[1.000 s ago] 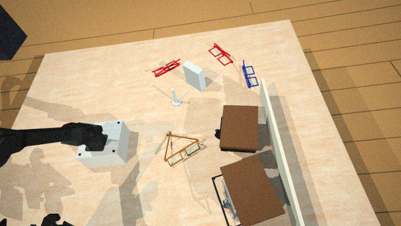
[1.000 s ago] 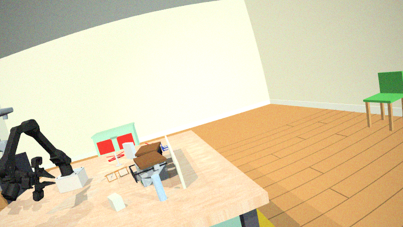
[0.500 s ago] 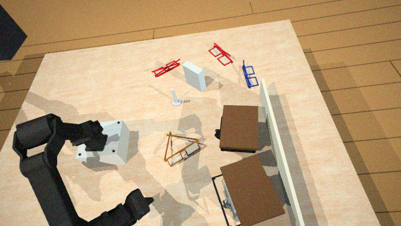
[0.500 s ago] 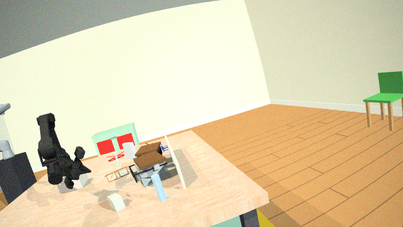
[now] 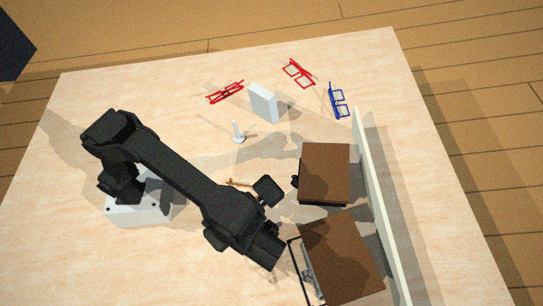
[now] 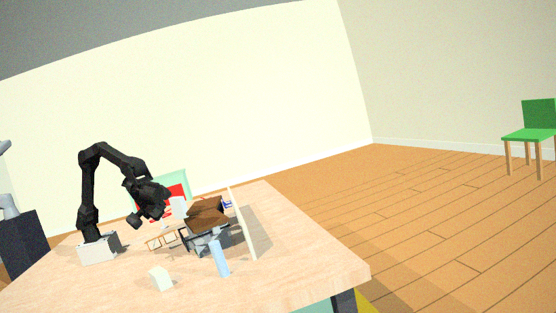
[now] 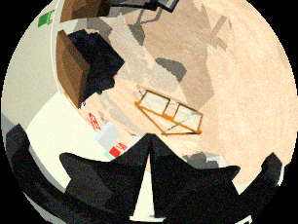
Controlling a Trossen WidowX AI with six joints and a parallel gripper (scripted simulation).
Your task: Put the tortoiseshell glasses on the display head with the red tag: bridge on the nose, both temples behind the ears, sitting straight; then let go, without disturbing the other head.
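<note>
My gripper tip is 80 mm past the white peg, 290 mm to the right of it and 90 mm above it. Round my gripper tip: pale blue cylinder 240 mm ahead, 330 mm to the right, 70 mm below; white cube 50 mm ahead, 320 mm to the right, 90 mm below; long white board 300 mm ahead, 10 mm to the left, 60 mm below.
</note>
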